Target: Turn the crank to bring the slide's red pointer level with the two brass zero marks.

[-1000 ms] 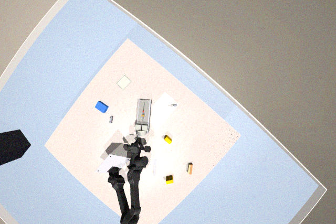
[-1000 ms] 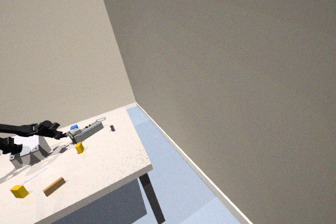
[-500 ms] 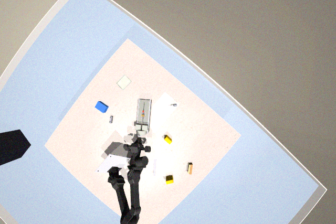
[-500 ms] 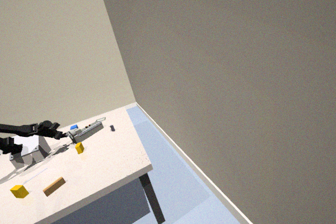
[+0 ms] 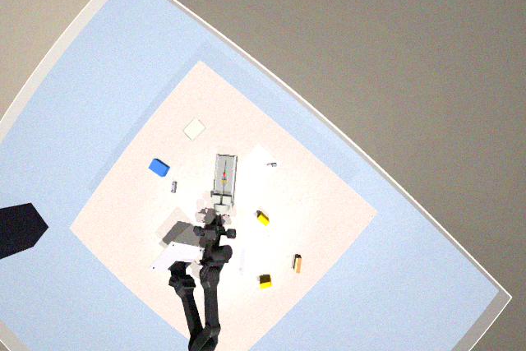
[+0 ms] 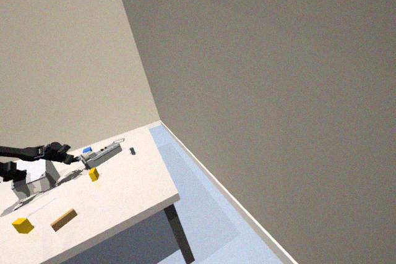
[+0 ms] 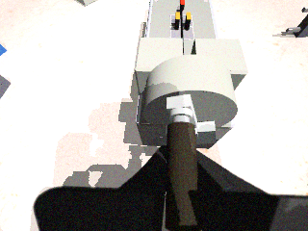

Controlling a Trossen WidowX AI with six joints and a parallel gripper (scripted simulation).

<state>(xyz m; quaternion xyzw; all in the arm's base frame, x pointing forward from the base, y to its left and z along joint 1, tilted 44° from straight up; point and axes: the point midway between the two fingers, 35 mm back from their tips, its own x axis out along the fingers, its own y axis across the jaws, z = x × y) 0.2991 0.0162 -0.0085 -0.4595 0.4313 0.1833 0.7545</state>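
Right now the crank is 1 cm above my gripper tip. Round my gripper tip: blue block 9 cm behind, 40 cm to the left, 7 cm below; dark brown crank handle 1 cm behind, 1 cm to the right, 2 cm above; red pointer 16 cm ahead, 12 cm to the left, 1 cm below.
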